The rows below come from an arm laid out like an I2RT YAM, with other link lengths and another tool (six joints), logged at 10 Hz.
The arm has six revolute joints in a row. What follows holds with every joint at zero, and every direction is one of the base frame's. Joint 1 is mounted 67.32 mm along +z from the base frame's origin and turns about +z. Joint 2 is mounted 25 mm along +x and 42.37 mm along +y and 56.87 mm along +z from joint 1 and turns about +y. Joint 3 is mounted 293.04 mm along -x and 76.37 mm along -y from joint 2 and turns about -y. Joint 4 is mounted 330.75 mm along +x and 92.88 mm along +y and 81 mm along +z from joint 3 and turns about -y. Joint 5 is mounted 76.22 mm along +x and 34.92 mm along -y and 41.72 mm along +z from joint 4 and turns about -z. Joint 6 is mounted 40.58 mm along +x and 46.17 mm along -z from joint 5 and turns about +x. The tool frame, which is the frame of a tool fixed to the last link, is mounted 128 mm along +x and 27 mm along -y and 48 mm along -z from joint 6; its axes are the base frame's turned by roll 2.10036, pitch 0.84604 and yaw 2.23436 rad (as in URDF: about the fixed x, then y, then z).
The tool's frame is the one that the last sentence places.
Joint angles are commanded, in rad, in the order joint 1, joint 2, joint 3, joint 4, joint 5, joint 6. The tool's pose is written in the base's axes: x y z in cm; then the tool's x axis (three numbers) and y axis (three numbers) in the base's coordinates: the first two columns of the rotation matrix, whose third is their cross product. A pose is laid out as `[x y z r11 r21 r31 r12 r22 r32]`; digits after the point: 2 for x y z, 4 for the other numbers.
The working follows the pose.
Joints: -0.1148, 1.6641, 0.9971, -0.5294, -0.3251, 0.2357
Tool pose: [40.15 1.77 2.99 -0.7209 0.6030 0.3415 0.6865 0.5541 0.4708]
Where each joint sits with the arm in this pose, in the base's axes (m; each line is computed from the numbers above, not from the rounded line before):
joint 1: 0.0000 0.0000 0.0673
joint 2: 0.0297 0.0392 0.1242
joint 3: 0.0481 -0.0398 0.4160
joint 4: 0.3666 0.0170 0.2750
joint 5: 0.4289 -0.0253 0.2193
joint 6: 0.4017 -0.0091 0.1666
the tool: 0.4015 0.0177 0.0299

